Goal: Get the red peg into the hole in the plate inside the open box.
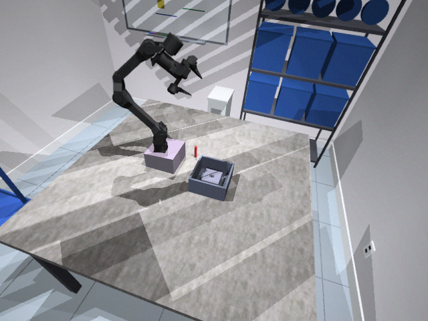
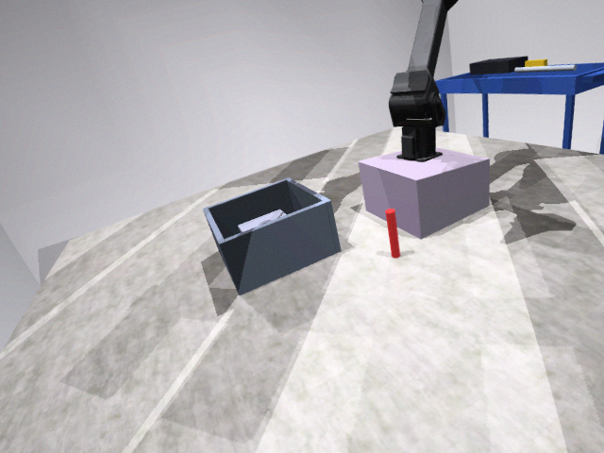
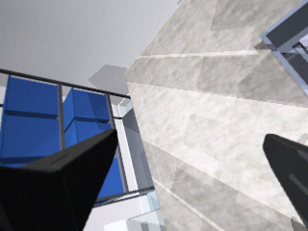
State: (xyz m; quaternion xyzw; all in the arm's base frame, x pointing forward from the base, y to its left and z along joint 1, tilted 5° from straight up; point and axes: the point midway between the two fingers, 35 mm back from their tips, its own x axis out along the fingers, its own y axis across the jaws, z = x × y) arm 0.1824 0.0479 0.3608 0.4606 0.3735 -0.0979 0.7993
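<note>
Now: the red peg 41 cm below my gripper tip and 2 cm to the left of it. The rest, counted from my gripper tip: pale plate: 41 cm below, 18 cm to the right, 12 cm ahead; then box: 42 cm below, 18 cm to the right, 12 cm ahead.
</note>
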